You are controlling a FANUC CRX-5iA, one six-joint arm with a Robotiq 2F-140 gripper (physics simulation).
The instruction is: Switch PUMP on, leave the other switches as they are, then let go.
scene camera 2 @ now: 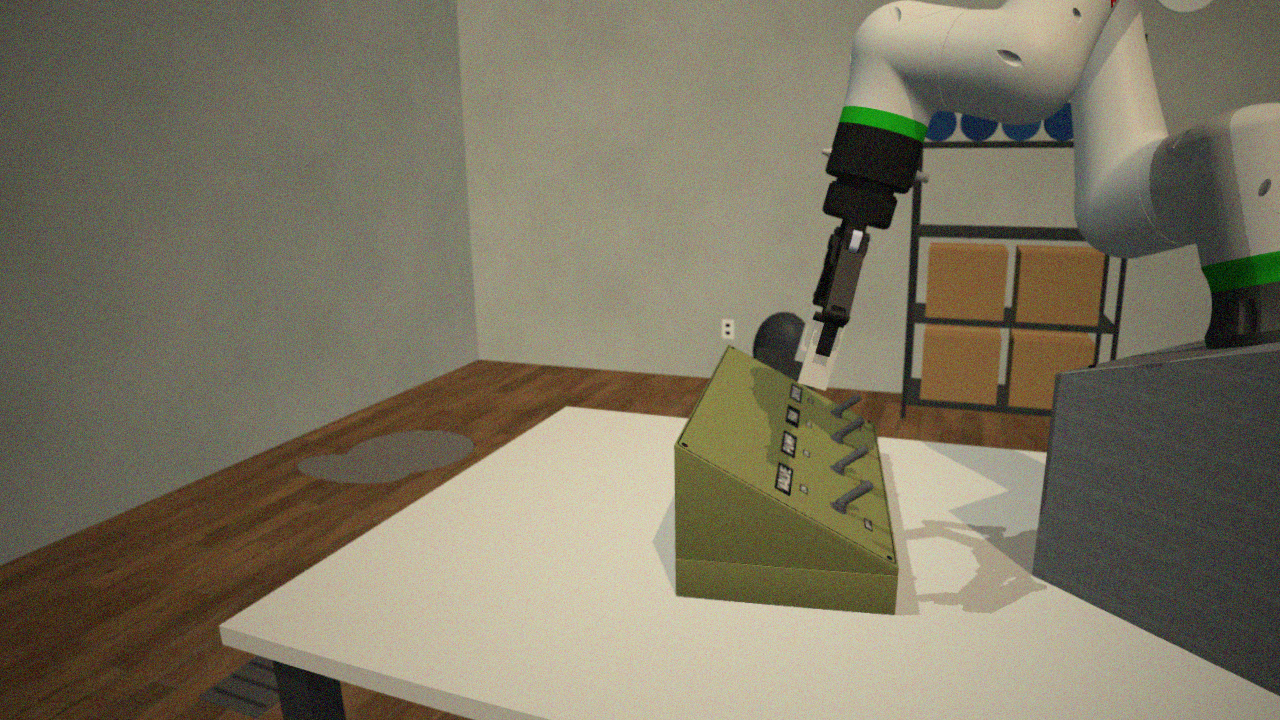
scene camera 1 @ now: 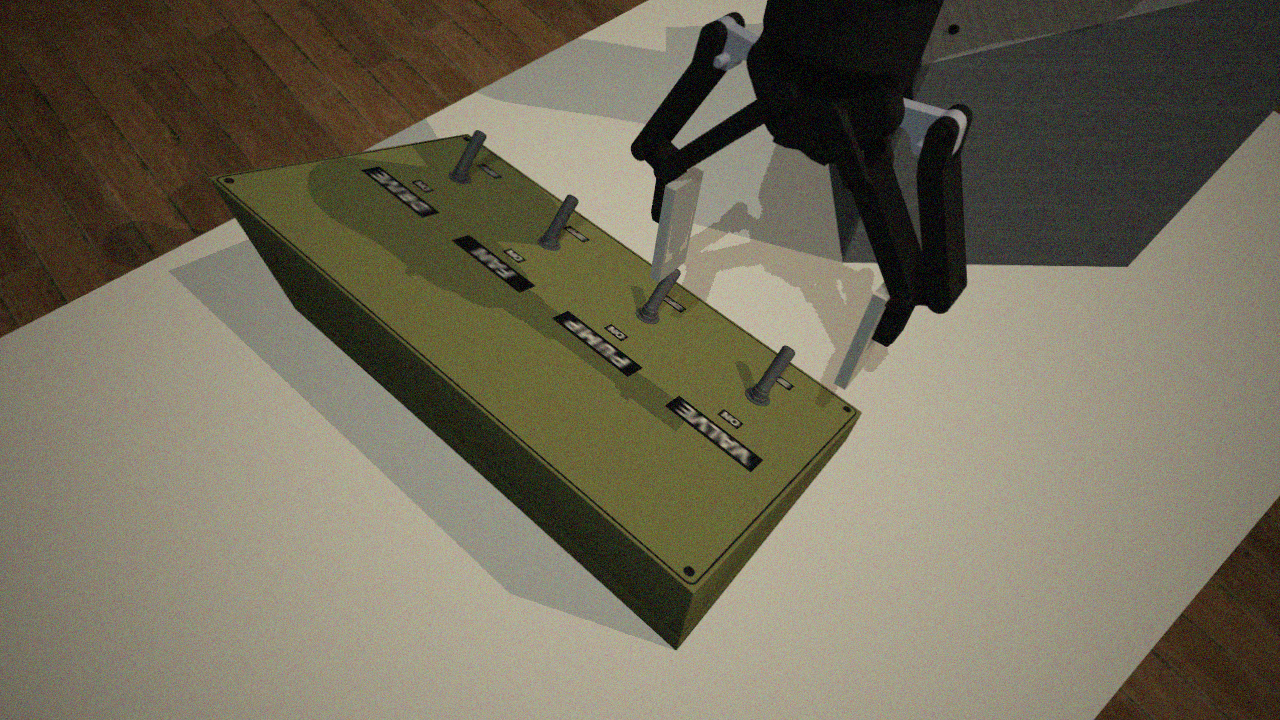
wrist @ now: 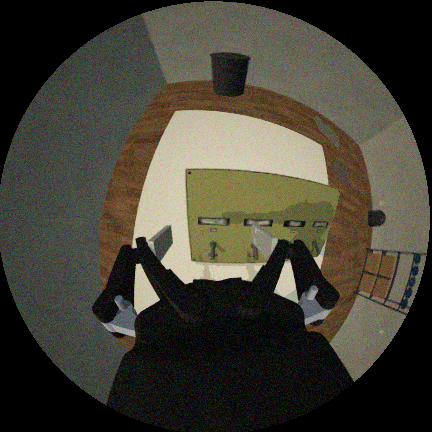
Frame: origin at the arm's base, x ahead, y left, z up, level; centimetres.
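Seen in the pictures: gripper, fingertip midpoint: (scene camera 2: 808, 373) (scene camera 1: 754, 318) (wrist: 211, 233).
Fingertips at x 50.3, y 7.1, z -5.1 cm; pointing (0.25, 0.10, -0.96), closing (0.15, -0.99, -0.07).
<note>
A point is followed by its place in that frame.
A green sloped switch box (scene camera 1: 429, 331) @(x 63.9, y -11.2, z -12.9 cm) (scene camera 2: 760, 528) @(x 54.2, y 14.7, z -21.1 cm) (wrist: 225, 190) @(x 60.0, y 5.4, z -14.2 cm) carries a row of grey levers. The PUMP lever (scene camera 1: 657, 298) @(x 46.4, y -4.8, z -19.3 cm) (scene camera 2: 849, 461) @(x 45.9, y -4.6, z -19.7 cm) leans to the side away from its ON mark, beside the PUMP label (scene camera 1: 597, 342) @(x 53.7, y -4.4, z -17.9 cm). The VALVE lever (scene camera 1: 770, 376) @(x 45.2, y 7.0, z -19.1 cm) (scene camera 2: 852, 497) @(x 44.8, y 7.4, z -19.5 cm) (wrist: 213, 250) @(x 44.9, y 6.5, z -18.9 cm), FAN lever (scene camera 1: 558, 222) @(x 47.2, y -16.8, z -19.1 cm) and the far-end lever (scene camera 1: 468, 157) @(x 48.1, y -28.6, z -19.2 cm) lean the same way. My gripper (scene camera 1: 756, 324) @(x 50.3, y 7.1, z -5.1 cm) (scene camera 2: 815, 371) @(x 50.3, y 7.1, z -5.1 cm) (wrist: 211, 233) @(x 50.3, y 7.1, z -5.1 cm) is wide open and empty above the lever side. In scene camera 1 one fingertip overlaps the PUMP lever's tip; contact is unclear. In the wrist view a finger partly covers the PUMP area.
The box stands on a white table (scene camera 1: 1029, 501) @(x 31.9, y 28.4, z -30.7 cm) (scene camera 2: 537, 537) @(x 86.0, y 5.7, z -30.7 cm). A grey pedestal (scene camera 2: 1163, 501) @(x 12.9, y 10.1, z -15.8 cm) stands at the lever side of the box. A shelf rack (scene camera 2: 911, 268) with cartons stands far behind. A black bin (wrist: 229, 75) stands on the floor beyond the table.
</note>
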